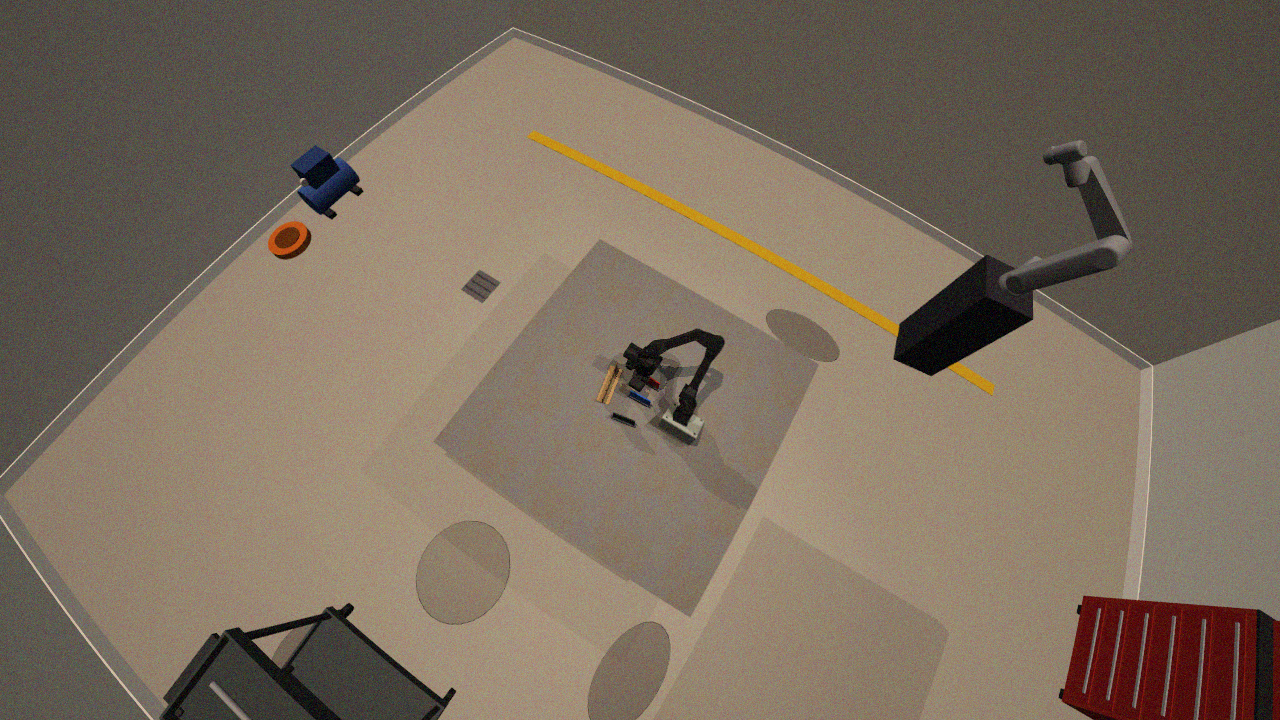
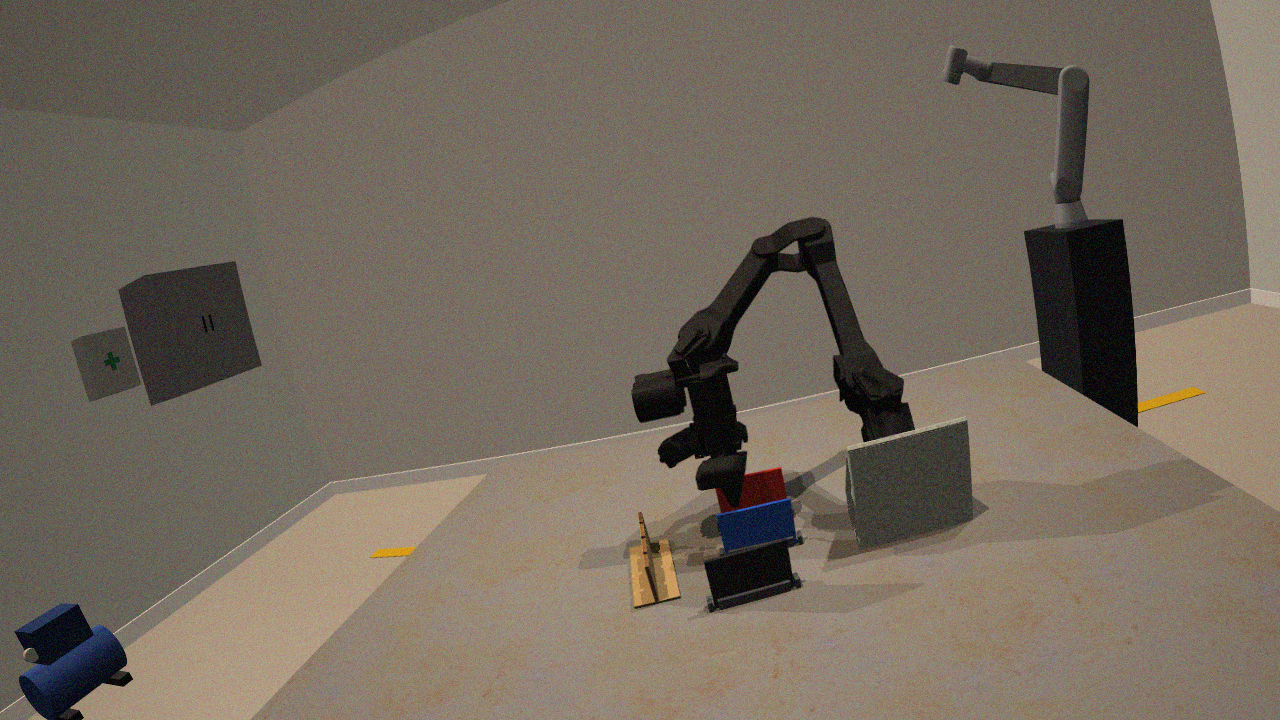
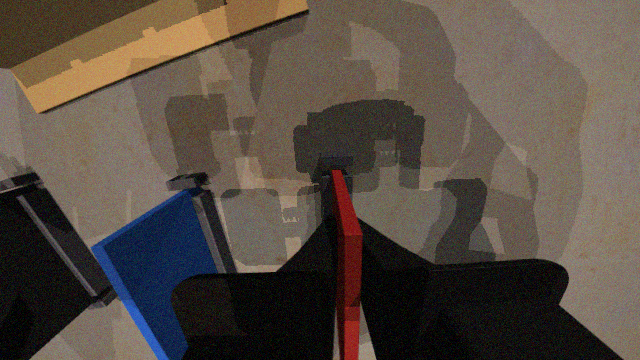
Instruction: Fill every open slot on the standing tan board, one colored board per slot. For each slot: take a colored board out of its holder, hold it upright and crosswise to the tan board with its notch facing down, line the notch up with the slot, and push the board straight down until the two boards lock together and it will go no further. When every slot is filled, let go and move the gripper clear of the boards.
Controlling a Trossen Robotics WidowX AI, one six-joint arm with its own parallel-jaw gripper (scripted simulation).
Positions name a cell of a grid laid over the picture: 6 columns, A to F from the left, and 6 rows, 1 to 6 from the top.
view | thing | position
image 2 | my gripper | D5
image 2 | red board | D5
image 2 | blue board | D5
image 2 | black board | D5
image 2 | tan board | D5
